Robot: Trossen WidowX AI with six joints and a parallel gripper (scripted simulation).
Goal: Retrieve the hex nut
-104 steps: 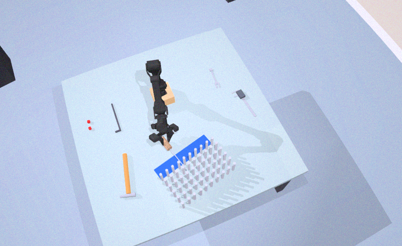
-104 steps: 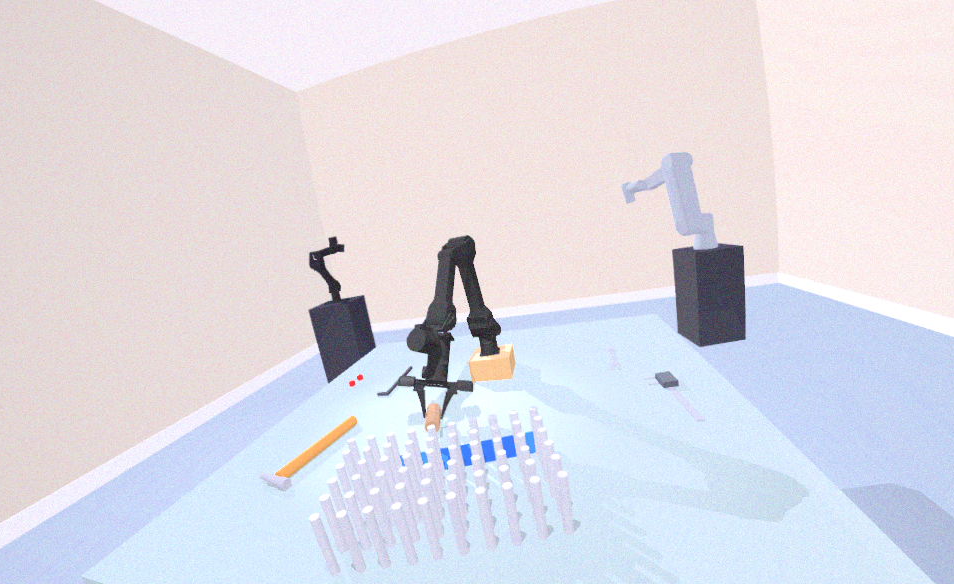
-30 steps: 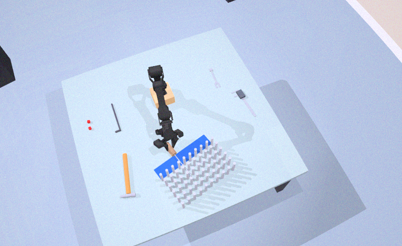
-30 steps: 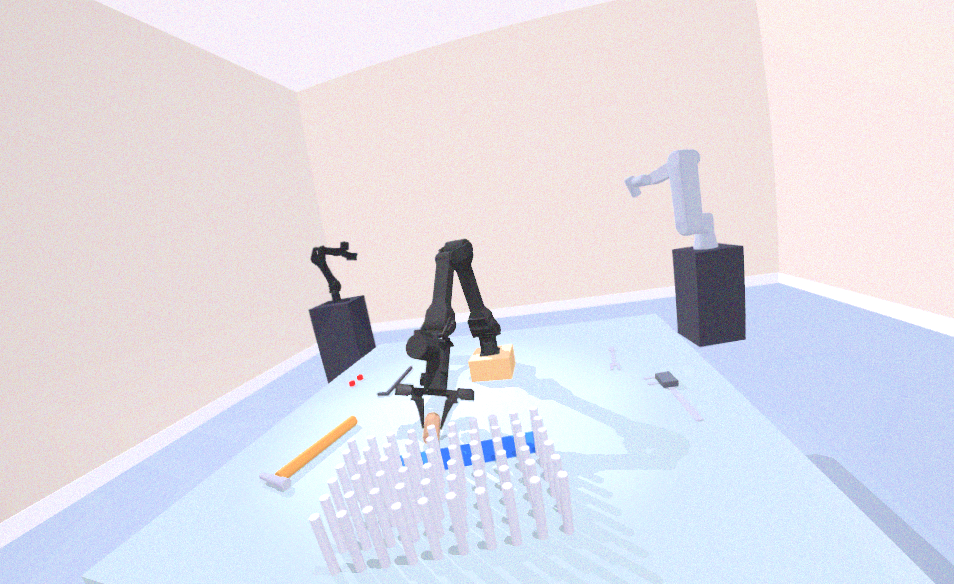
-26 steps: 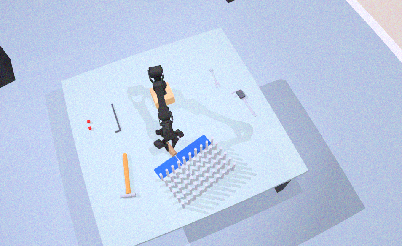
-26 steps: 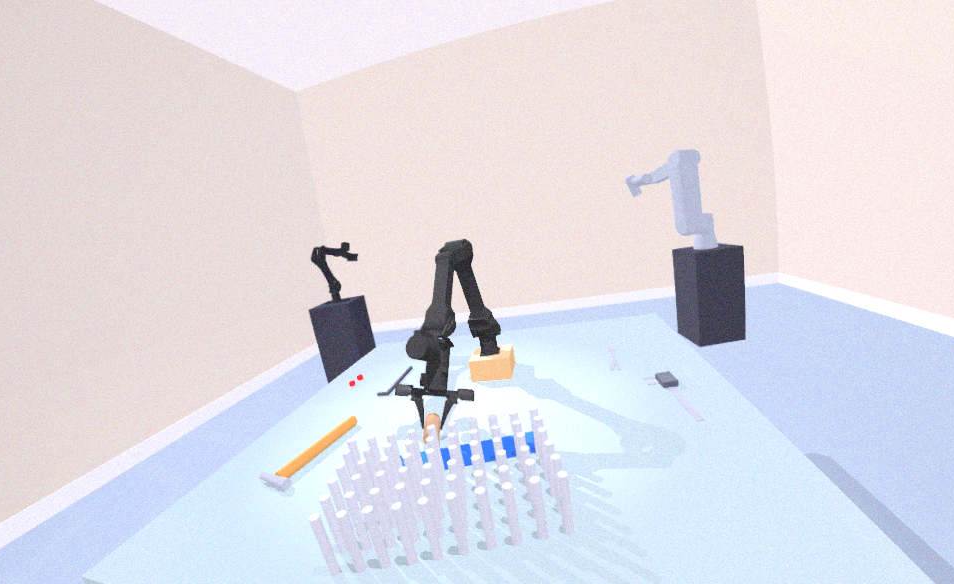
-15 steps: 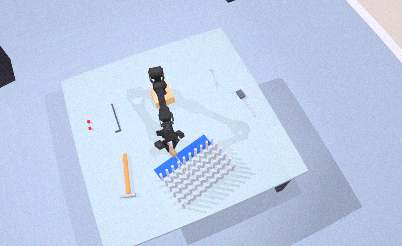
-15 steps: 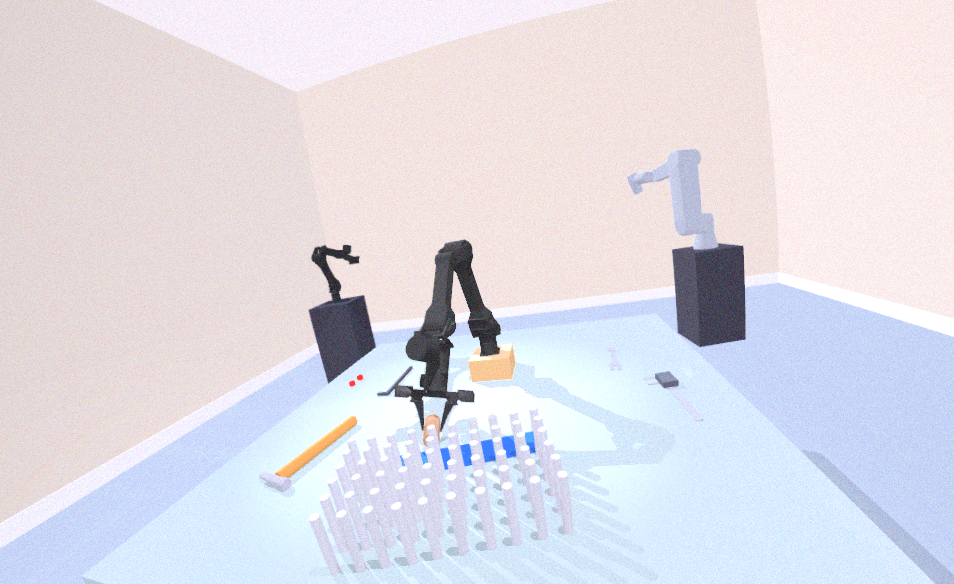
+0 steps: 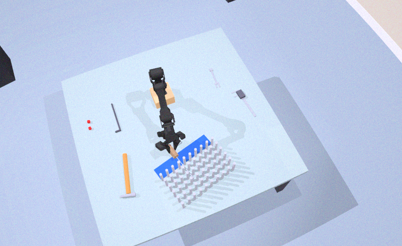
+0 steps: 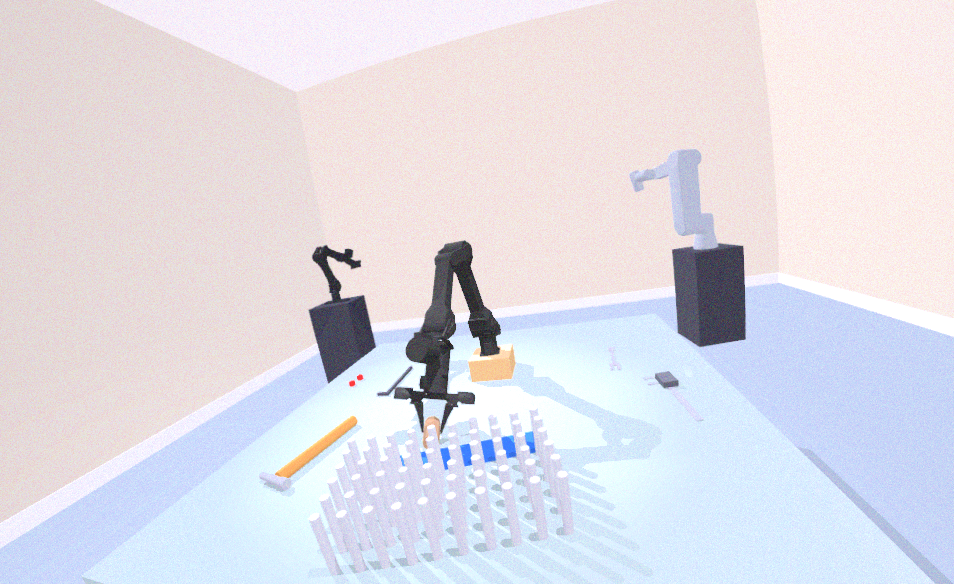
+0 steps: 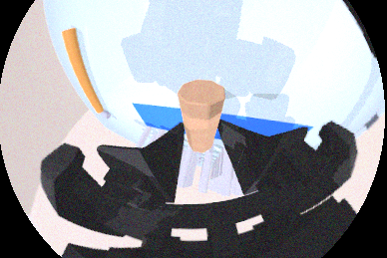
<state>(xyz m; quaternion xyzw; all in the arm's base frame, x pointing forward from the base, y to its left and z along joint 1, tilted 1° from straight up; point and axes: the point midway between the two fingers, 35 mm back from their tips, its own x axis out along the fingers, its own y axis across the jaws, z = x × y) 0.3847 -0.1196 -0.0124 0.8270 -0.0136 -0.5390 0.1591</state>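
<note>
My gripper tip is 50 mm short of the blue taped strip, 50 mm to the right of it and 40 mm above it. From my gripper tip the other things lie so: small wrench 370 mm behind, 520 mm to the left, 30 mm below; then thin hook tool 100 mm ahead, 20 mm to the left.
</note>
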